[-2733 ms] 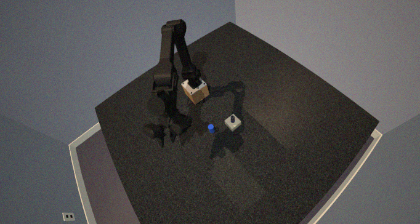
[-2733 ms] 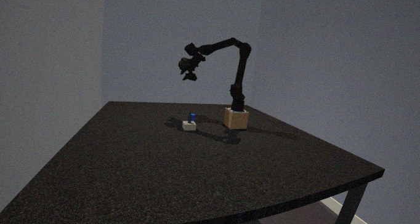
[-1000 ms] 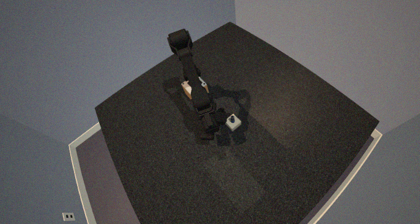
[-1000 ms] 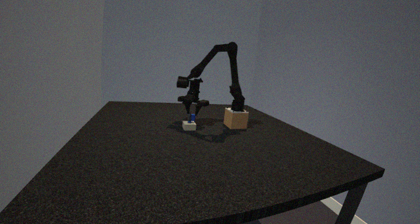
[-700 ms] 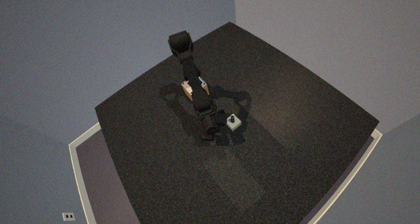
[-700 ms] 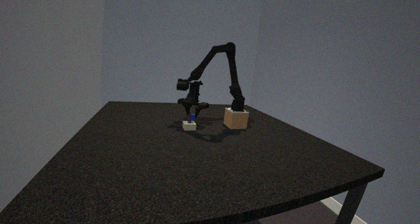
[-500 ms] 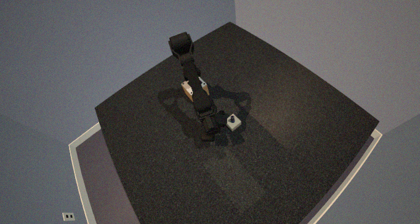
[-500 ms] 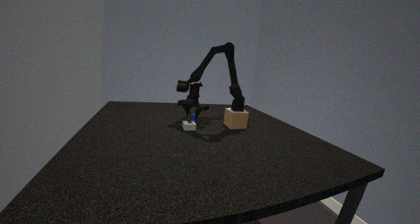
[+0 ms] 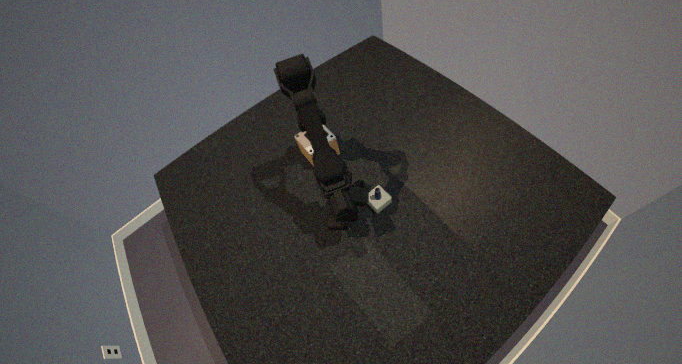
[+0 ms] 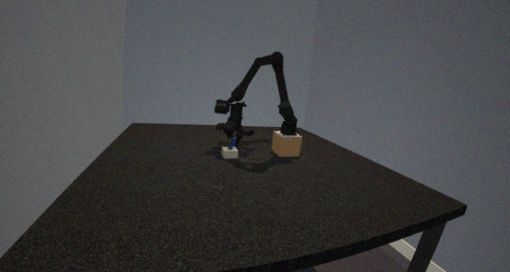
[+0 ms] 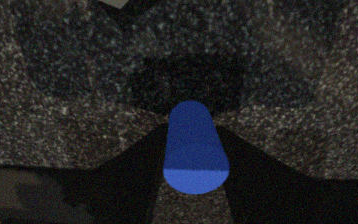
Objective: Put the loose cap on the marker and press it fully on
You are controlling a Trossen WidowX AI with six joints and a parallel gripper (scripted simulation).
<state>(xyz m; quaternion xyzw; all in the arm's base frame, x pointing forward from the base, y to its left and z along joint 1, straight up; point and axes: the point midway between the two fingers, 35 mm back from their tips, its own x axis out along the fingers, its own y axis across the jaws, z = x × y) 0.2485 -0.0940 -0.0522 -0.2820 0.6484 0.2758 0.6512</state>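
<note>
Right now my gripper tip is 110 mm to the right of the holder block and 50 mm short of it. The rest, counted from my gripper tip: blue cap (10 mm above).
</note>
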